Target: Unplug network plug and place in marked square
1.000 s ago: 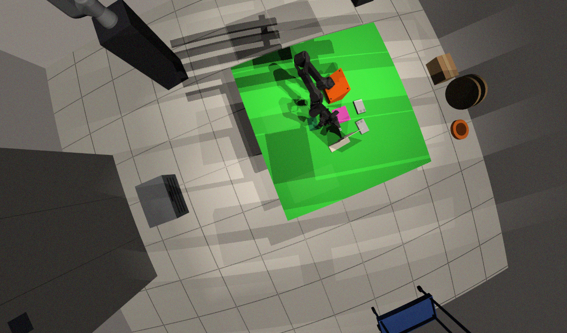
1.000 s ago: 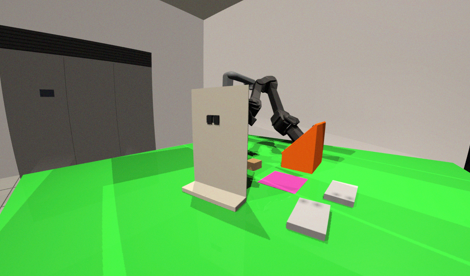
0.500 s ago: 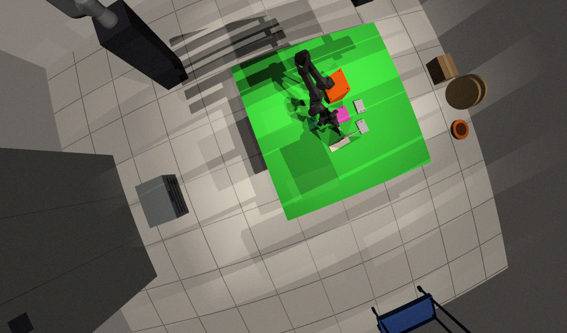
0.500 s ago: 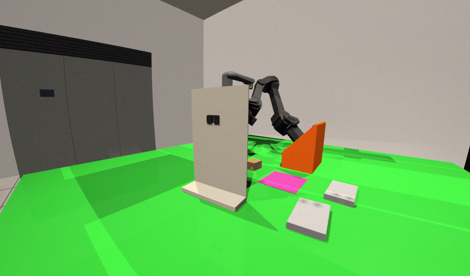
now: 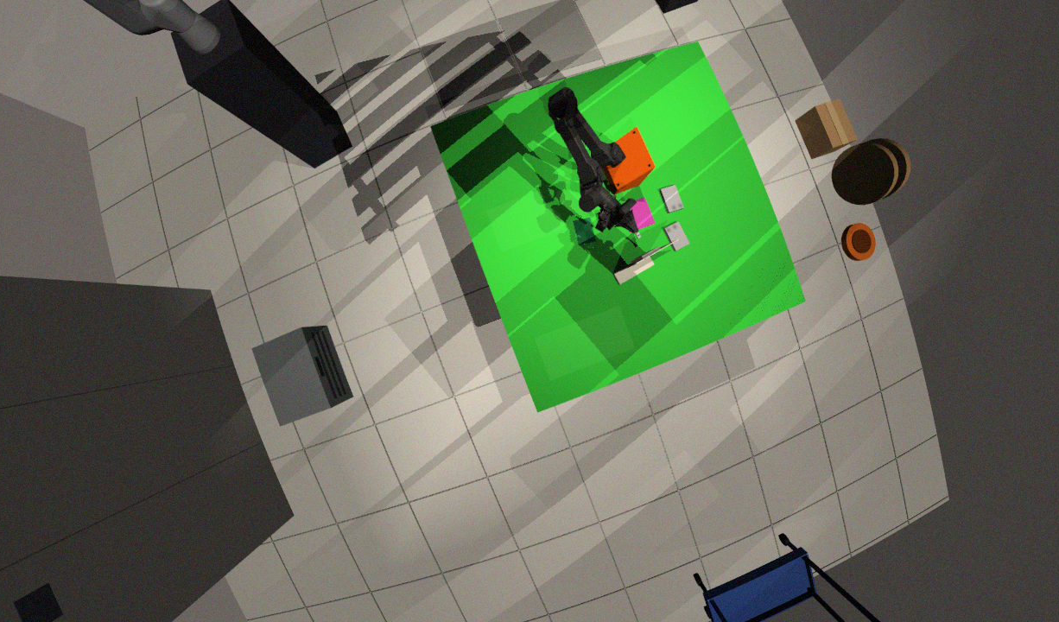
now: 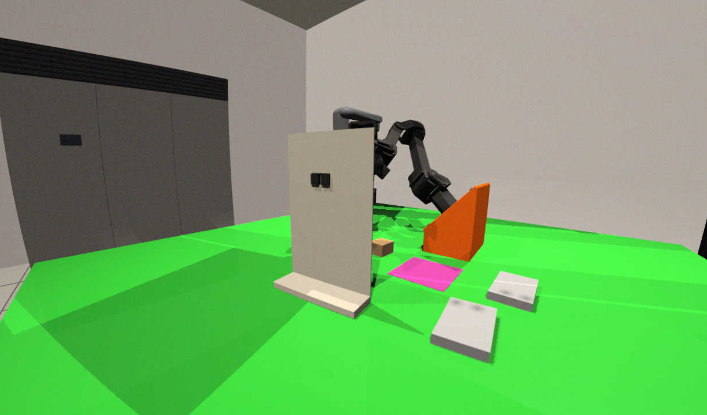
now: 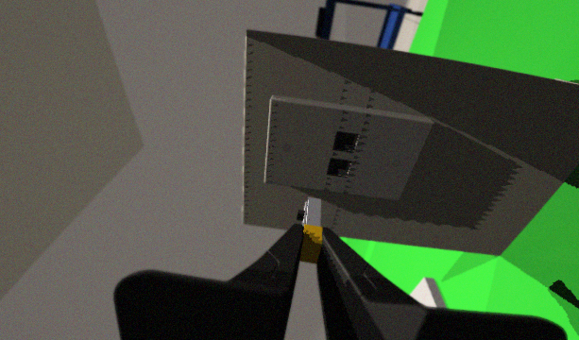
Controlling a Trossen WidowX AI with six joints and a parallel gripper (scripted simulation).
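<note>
The pink square is 220 mm below my gripper tip, 130 mm to the left of it and 80 mm behind it. The rest, counted from my gripper tip: beige upright panel 100 mm below, 100 mm ahead; yellow plug right at my gripper tip.
</note>
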